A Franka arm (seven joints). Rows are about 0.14 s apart.
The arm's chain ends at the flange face. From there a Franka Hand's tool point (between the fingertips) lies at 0.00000 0.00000 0.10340 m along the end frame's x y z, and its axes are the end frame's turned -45 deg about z.
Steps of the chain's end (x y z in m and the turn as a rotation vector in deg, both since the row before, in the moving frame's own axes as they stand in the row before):
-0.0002, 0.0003, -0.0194, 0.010, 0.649, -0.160
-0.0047, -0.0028, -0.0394, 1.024, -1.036, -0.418
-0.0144, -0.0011, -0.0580, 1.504, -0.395, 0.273
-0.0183, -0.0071, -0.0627, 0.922, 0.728, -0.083
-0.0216, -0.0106, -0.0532, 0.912, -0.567, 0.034
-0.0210, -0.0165, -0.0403, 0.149, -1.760, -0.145
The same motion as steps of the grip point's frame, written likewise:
0.0005, 0.0009, -0.0194, -0.452, 0.466, -0.160
-0.0014, -0.0079, -0.0394, 1.457, -0.008, -0.418
-0.0080, -0.0134, -0.0580, 1.343, 0.784, 0.273
-0.0058, -0.0182, -0.0627, 0.137, 1.167, -0.083
-0.0073, -0.0247, -0.0532, 1.046, 0.244, 0.034
-0.0052, -0.0289, -0.0403, 1.350, -1.139, -0.145

